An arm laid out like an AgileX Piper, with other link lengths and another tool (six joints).
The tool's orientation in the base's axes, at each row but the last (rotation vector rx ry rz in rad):
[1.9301 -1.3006 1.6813]
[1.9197 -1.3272 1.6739]
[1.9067 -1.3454 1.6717]
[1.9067 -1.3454 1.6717]
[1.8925 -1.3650 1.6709]
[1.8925 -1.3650 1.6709]
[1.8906 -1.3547 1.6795]
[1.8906 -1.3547 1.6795]
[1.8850 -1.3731 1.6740]
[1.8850 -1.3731 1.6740]
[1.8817 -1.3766 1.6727]
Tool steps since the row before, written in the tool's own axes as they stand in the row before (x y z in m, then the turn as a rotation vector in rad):
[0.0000 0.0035 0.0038 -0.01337 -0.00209 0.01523]
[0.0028 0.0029 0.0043 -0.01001 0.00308 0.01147]
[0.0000 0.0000 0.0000 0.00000 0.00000 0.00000]
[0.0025 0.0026 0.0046 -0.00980 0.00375 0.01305]
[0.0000 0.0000 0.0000 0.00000 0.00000 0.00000]
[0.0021 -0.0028 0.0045 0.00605 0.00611 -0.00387]
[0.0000 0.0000 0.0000 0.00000 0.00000 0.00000]
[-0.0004 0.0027 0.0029 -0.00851 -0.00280 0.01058]
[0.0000 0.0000 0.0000 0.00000 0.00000 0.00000]
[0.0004 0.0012 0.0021 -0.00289 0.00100 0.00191]
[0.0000 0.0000 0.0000 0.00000 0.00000 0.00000]
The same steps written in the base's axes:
[-0.0002 -0.0046 -0.0023 0.01253 -0.00359 -0.01566]
[0.0003 -0.0059 0.0002 0.00588 -0.00527 -0.01338]
[0.0000 0.0000 0.0000 0.00000 0.00000 0.00000]
[0.0007 -0.0058 -0.0001 0.00635 -0.00685 -0.01390]
[0.0000 0.0000 0.0000 0.00000 0.00000 0.00000]
[0.0047 -0.0028 0.0015 -0.00780 -0.00316 0.00424]
[0.0000 0.0000 0.0000 0.00000 0.00000 0.00000]
[-0.0002 -0.0033 -0.0022 0.00976 -0.00229 -0.00958]
[0.0000 0.0000 0.0000 0.00000 0.00000 0.00000]
[0.0003 -0.0023 -0.0007 0.00076 -0.00056 -0.00348]
[0.0000 0.0000 0.0000 0.00000 0.00000 0.00000]

